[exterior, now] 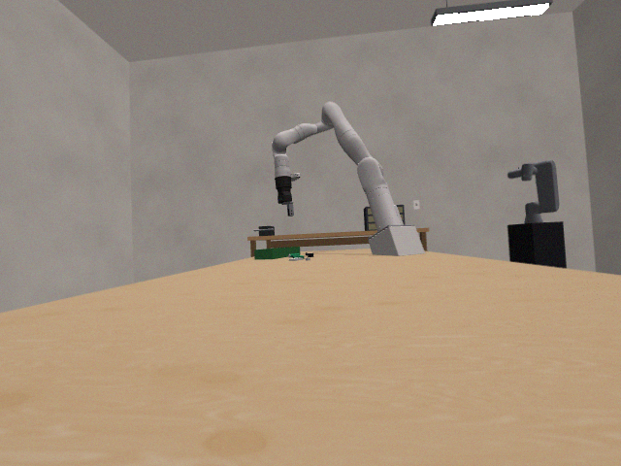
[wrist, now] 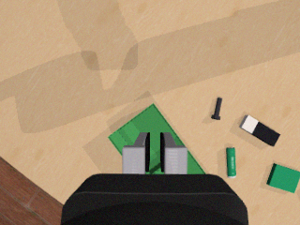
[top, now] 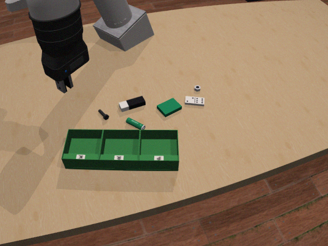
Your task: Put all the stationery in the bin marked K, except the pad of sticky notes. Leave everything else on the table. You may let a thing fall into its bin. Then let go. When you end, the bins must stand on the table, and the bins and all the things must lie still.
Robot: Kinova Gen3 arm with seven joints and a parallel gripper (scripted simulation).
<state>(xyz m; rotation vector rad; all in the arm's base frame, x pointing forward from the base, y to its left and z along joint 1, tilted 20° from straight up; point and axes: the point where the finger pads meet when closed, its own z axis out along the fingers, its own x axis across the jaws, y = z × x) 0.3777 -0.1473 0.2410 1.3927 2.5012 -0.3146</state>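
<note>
Right now my hand is 5 cm short of the green tray, 8 cm to the right of it and 19 cm above it. Also, from my hand: black-and-white eraser: 9 cm behind, 15 cm to the left, 20 cm below; green battery: 2 cm behind, 14 cm to the left, 20 cm below; black bolt: 8 cm behind, 8 cm to the left, 20 cm below.
</note>
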